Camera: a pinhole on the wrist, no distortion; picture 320 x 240 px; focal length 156.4 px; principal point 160.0 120.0 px. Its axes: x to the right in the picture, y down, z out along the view. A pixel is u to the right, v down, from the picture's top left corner.
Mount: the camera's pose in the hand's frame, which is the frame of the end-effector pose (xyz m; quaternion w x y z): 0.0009 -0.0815 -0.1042 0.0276 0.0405 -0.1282 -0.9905
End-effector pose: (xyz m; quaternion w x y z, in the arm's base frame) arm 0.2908 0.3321 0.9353 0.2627 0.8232 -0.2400 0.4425
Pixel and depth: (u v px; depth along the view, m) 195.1 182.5 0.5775
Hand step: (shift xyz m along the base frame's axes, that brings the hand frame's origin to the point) 0.3245 -0.1714 -0.4168
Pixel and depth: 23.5 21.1 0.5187
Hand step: 0.1528 -0.5812 0.2594
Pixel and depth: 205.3 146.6 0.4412
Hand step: 0.1518 -0.1489 -0.3049
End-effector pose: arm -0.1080 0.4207 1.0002 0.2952 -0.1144 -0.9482 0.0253
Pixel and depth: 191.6 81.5 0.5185
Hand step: -0.0441 0.1321 -0.3974
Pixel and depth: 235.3 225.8 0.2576
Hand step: -0.0308 -0.2160 -0.2019
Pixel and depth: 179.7 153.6 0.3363
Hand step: -0.0932 -0.0785 -0.2234
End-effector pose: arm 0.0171 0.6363 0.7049 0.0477 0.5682 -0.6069 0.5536
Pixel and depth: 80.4 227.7 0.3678
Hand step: 0.2940 -0.2875 0.1252
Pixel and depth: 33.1 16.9 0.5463
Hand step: -0.2465 -0.6162 -0.1459
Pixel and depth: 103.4 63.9 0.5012
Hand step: -0.0185 -0.3935 -0.1854
